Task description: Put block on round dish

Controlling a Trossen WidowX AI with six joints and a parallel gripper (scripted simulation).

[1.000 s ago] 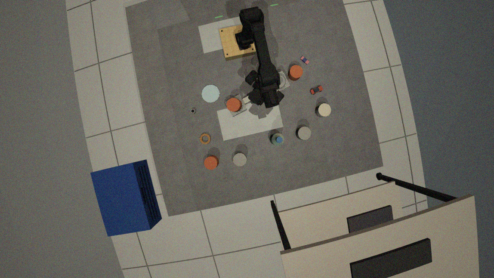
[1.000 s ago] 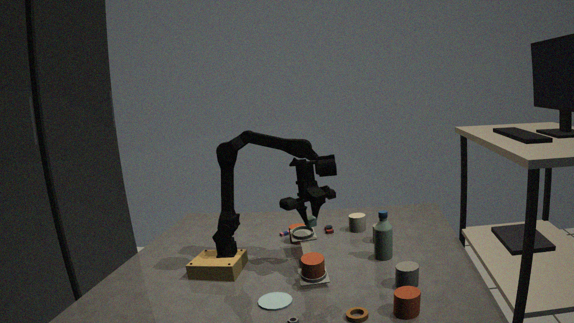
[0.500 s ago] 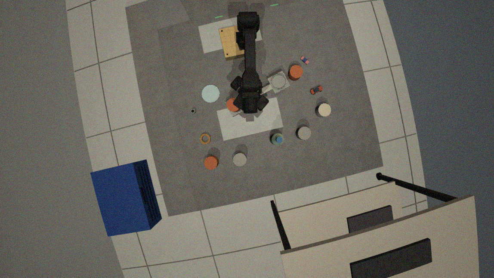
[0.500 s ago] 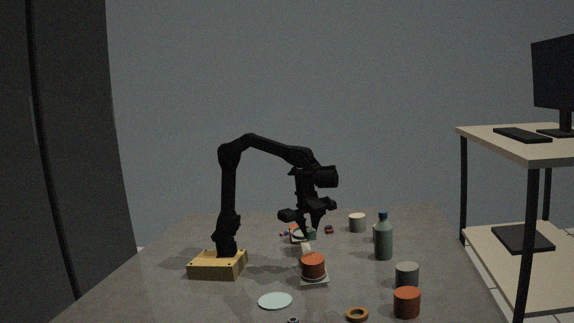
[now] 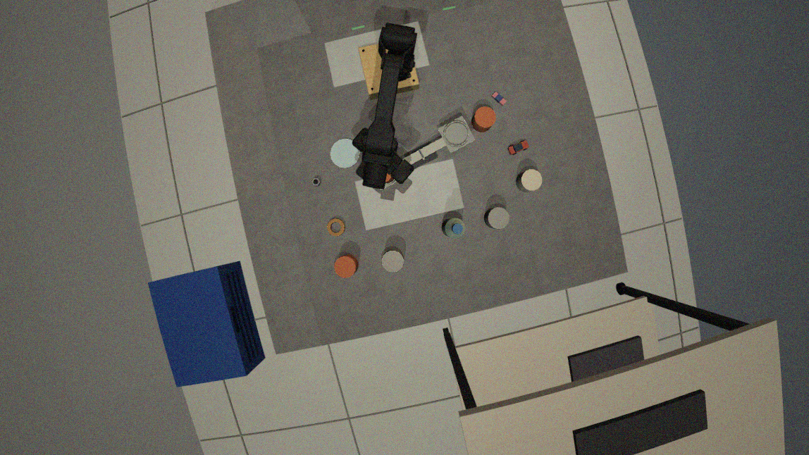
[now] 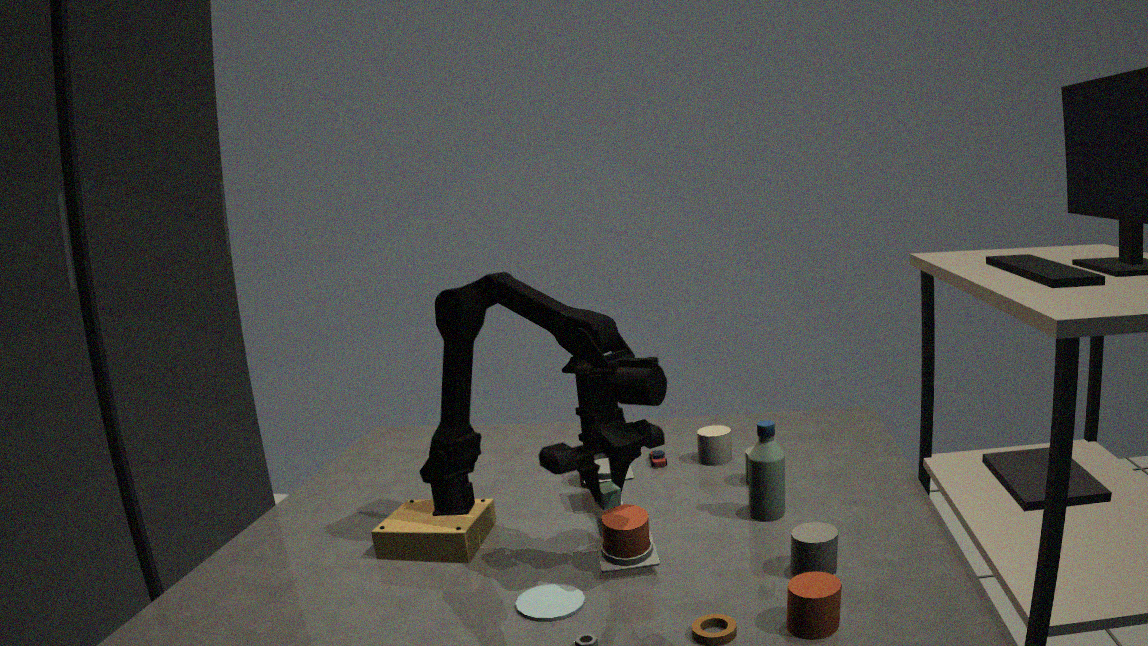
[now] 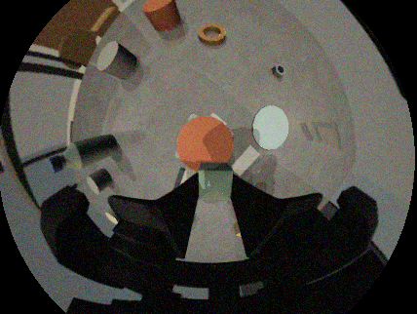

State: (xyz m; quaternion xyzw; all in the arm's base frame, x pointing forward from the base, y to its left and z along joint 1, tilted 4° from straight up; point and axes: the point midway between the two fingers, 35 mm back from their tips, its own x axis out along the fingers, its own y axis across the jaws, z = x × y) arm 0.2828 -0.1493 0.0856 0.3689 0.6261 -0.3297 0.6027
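My gripper tip is now 12 cm to the left of the pale blue round dish, 11 cm above it and 9 cm past it. Round my gripper tip: nut: 24 cm to the right, 11 cm below, 3 cm behind; then green bottle: 27 cm ahead, 14 cm to the left; then green block: 1 cm above.
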